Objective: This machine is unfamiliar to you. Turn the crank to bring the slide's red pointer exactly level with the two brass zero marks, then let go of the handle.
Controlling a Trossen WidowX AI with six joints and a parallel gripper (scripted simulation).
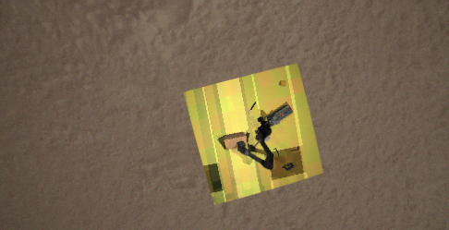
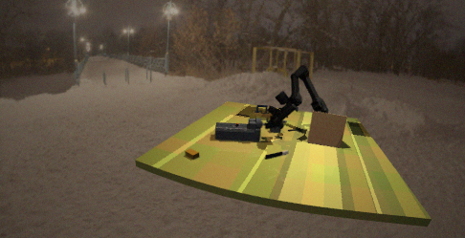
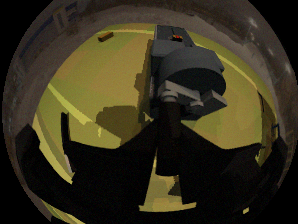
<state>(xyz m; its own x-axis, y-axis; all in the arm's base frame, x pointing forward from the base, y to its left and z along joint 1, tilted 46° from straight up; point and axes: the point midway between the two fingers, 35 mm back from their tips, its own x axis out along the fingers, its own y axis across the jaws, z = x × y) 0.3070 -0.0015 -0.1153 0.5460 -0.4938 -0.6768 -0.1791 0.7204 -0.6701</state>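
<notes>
The crank handle lies 2 cm behind my gripper tip and 2 cm above it. Also, from my gripper tip: black stick (9 cm behind, 18 cm to the left, 7 cm below); then red pointer (17 cm ahead, 1 cm above); then grey block (6 cm behind, 17 cm to the right, 4 cm below).
</notes>
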